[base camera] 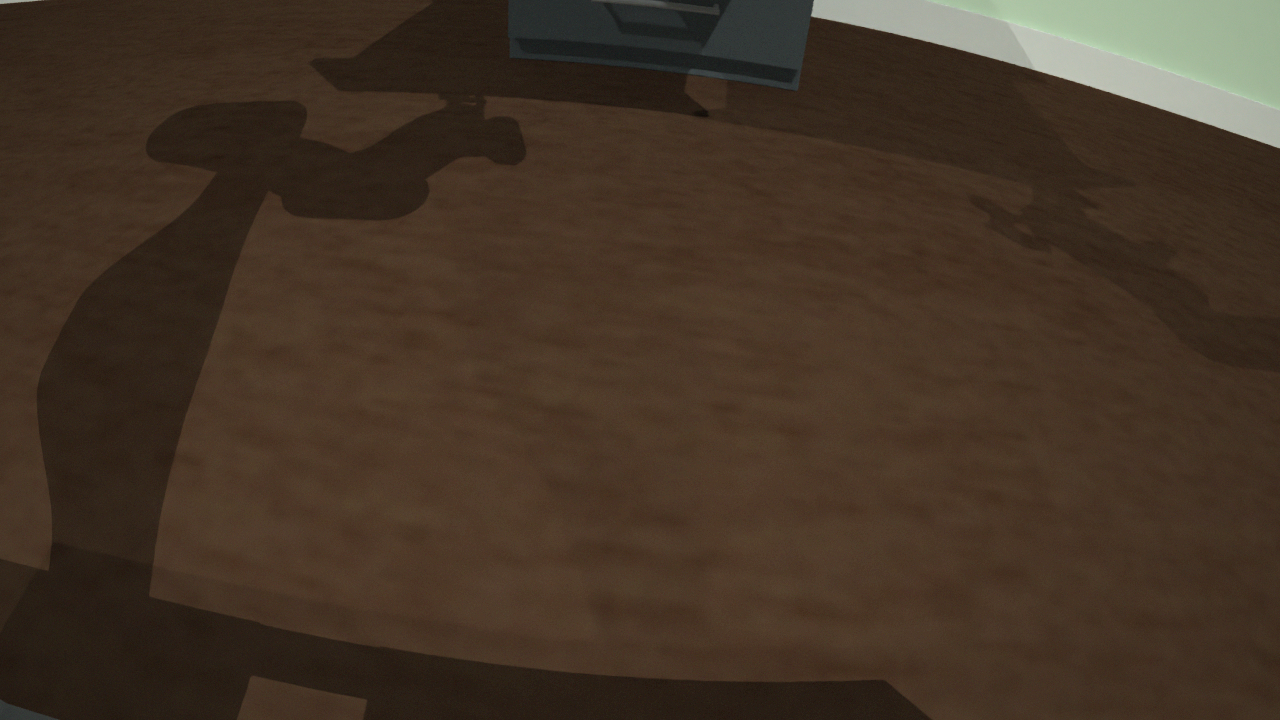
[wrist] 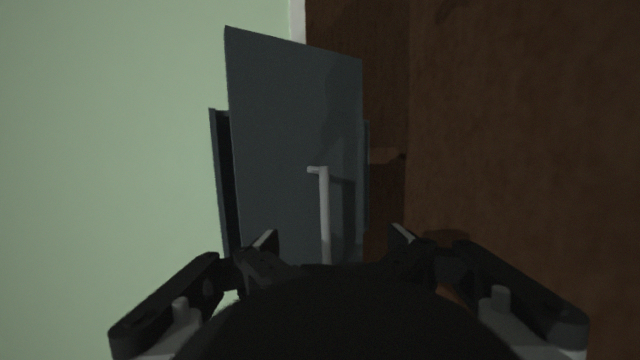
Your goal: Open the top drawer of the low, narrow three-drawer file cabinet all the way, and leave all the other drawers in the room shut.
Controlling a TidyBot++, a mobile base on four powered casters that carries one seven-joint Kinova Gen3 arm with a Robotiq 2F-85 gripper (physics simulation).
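Frame: origin at the arm's base, x right, y up, z back, level; centimetres.
Seen in the pictures: gripper, fingertip midpoint: [wrist: 332,238].
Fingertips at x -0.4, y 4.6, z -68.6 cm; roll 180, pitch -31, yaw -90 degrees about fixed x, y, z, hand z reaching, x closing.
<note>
Pixels of each thing's top centre, then the offset from my fingertips to it. "spot": a spot on its surface instead. Level surfaces: height alone.
- lower handle, surface spot: [base camera: 671,4] spot: dx +2.2, dy -32.4, dz -37.6 cm
- white skirting board, surface spot: [base camera: 1074,58] spot: dx +93.3, dy -39.0, dz -86.6 cm
- Brown floor, surface height: dy -44.3 cm
The file cabinet's grey drawer front [wrist: 285,125] fills the middle of the wrist view, turned on its side. It stands out in front of the cabinet body [wrist: 366,175], whose edge shows behind it on the right. A dark recess shows behind its left edge, so this drawer is pulled out; how far I cannot tell. Its pale bar handle [wrist: 324,210] runs down between the fingers. My gripper [wrist: 332,238] is open, with a finger on either side of the handle and apart from it. In the base camera view the cabinet's lower front [base camera: 657,58] shows at the top edge, with part of a lower handle [base camera: 671,4].
A pale green wall [base camera: 1163,44] [wrist: 110,150] with a white skirting board [base camera: 1074,58] [wrist: 298,20] stands by the cabinet. Brown floor [base camera: 680,358] [wrist: 520,125] lies in front of it, crossed by shadows of the arm and the cabinet.
</note>
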